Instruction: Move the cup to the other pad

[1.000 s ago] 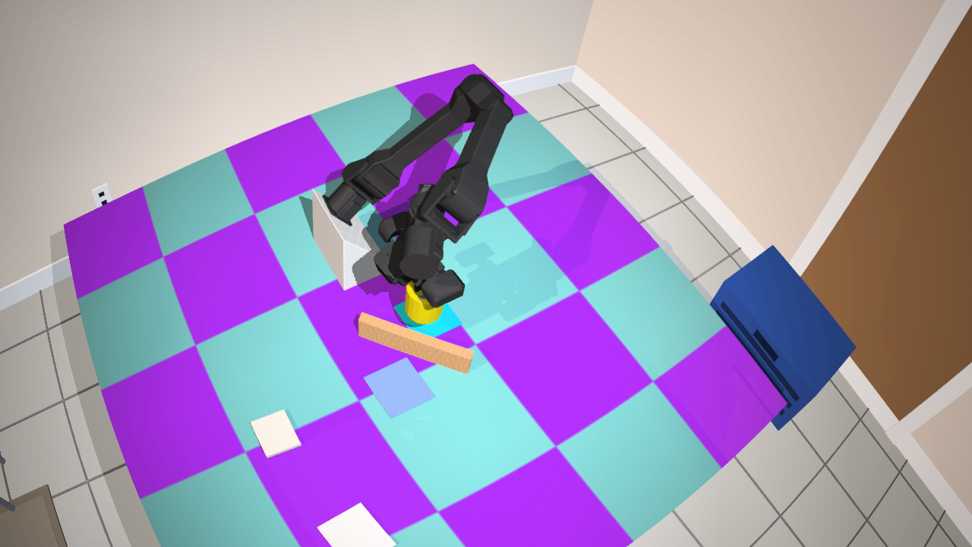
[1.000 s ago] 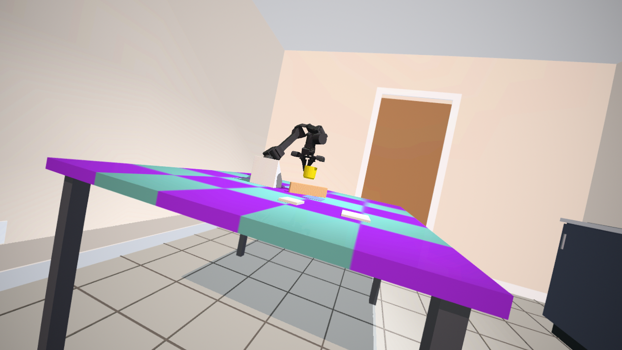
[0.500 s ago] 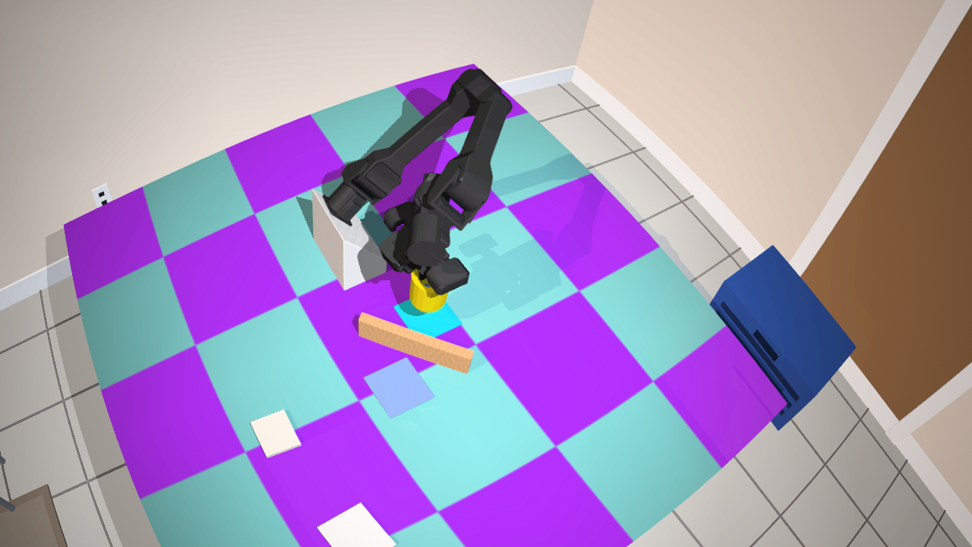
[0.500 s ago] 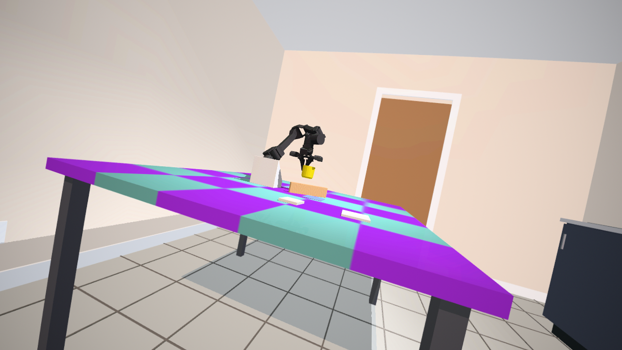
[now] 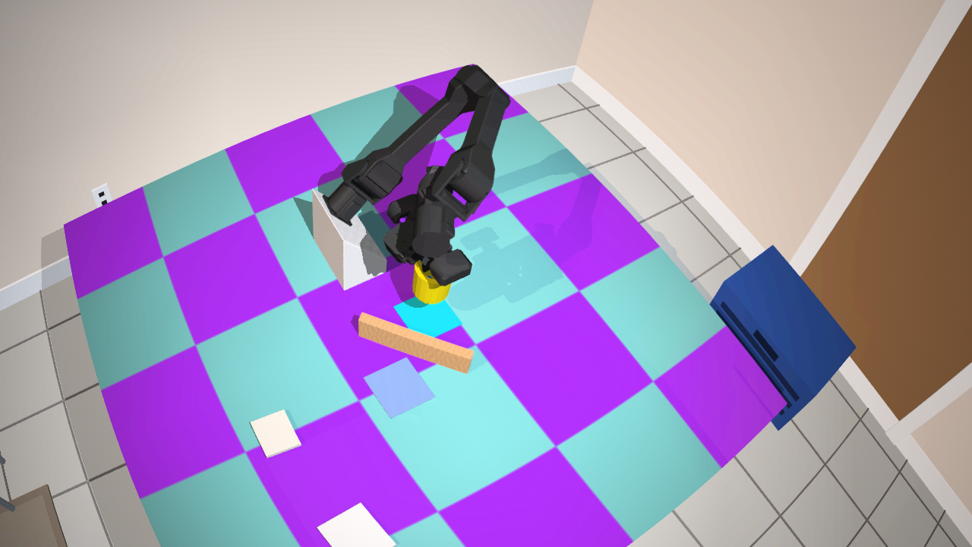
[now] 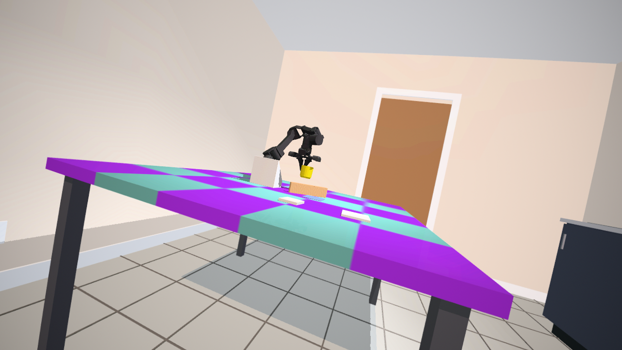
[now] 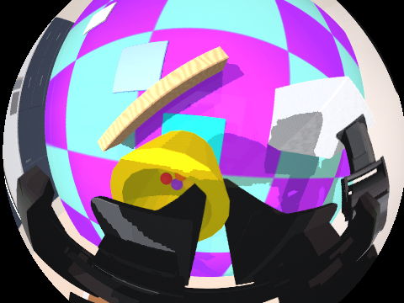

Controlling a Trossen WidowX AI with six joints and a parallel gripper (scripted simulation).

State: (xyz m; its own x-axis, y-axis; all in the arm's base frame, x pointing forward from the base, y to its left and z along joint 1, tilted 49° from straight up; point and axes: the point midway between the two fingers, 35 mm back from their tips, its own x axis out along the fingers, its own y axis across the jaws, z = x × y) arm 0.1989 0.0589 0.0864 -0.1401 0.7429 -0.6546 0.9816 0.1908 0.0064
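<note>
Right now the cyan pad is 30 mm ahead of my gripper tip, 10 mm to the left of it and 130 mm below it. The rest, counted from my gripper tip: purple marble 30 mm ahead, 20 mm to the left, 20 mm below; red marble 40 mm ahead, 20 mm to the left, 20 mm below; yellow cup 20 mm ahead.
</note>
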